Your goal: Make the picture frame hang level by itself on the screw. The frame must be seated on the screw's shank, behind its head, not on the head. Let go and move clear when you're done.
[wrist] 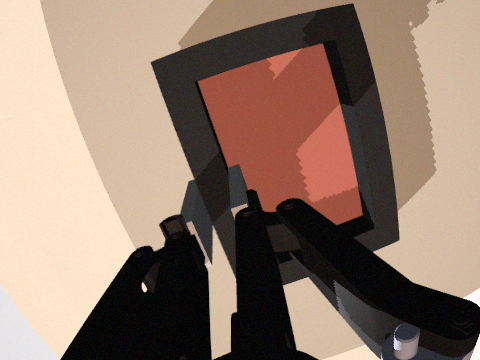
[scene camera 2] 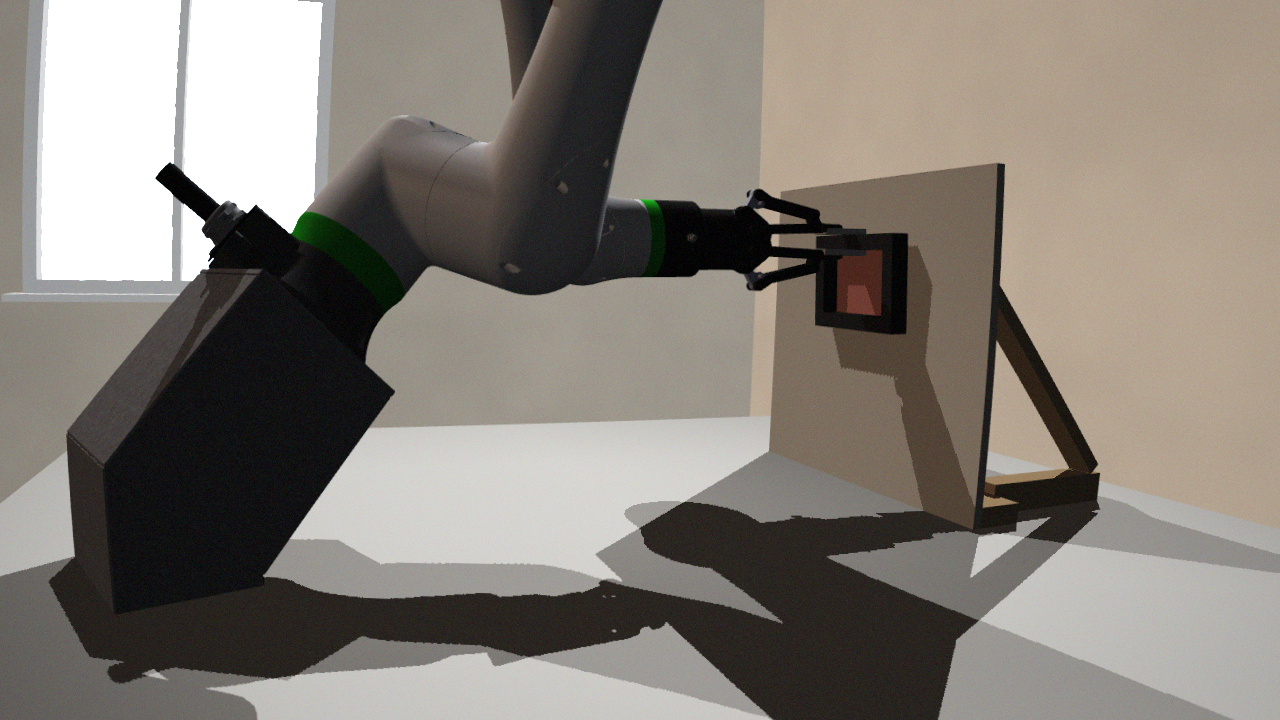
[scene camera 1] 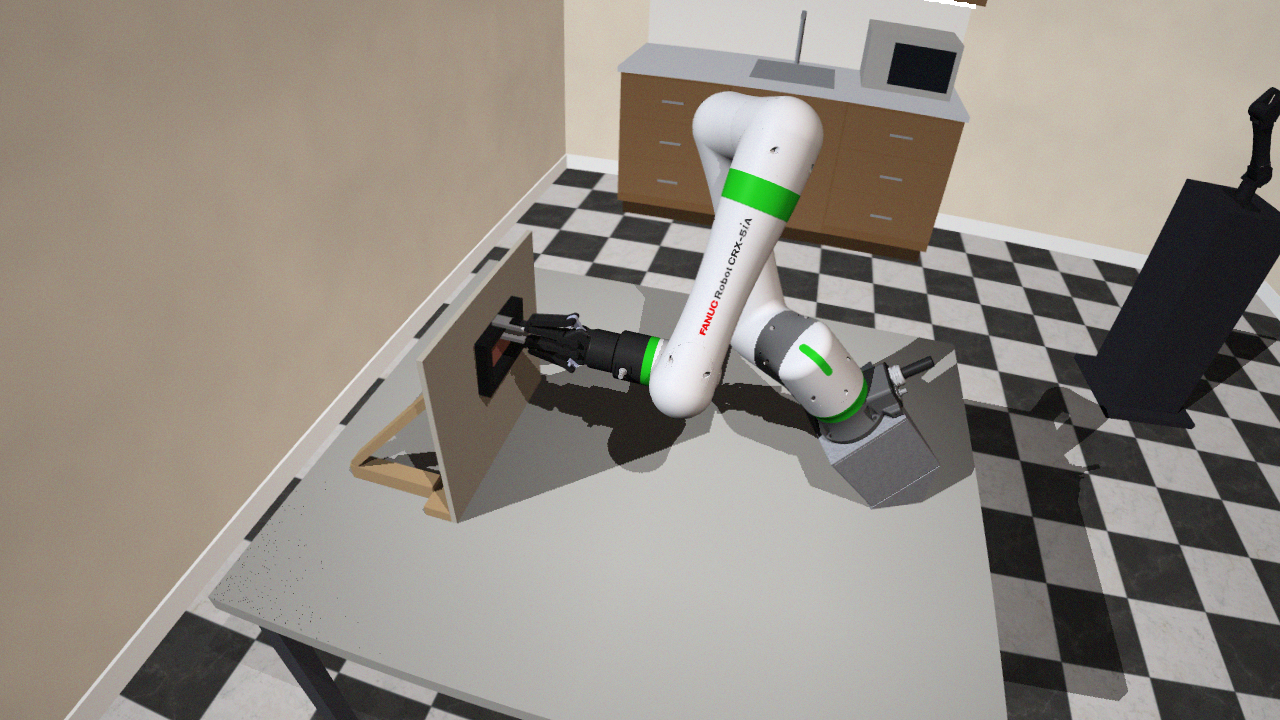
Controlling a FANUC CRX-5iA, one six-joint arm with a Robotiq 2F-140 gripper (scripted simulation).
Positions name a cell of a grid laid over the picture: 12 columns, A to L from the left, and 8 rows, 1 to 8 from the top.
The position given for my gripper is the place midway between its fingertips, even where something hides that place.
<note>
In view: my gripper (scene camera 2: I3), a picture frame (scene camera 2: H4) and a tan board (scene camera 2: I5).
The picture frame shows as well in the wrist view (wrist: H3) and in scene camera 1 (scene camera 1: E4). My gripper also shows in the wrist view (wrist: F5) and in scene camera 1 (scene camera 1: E4). The tan board also shows in the wrist view (wrist: C2).
</note>
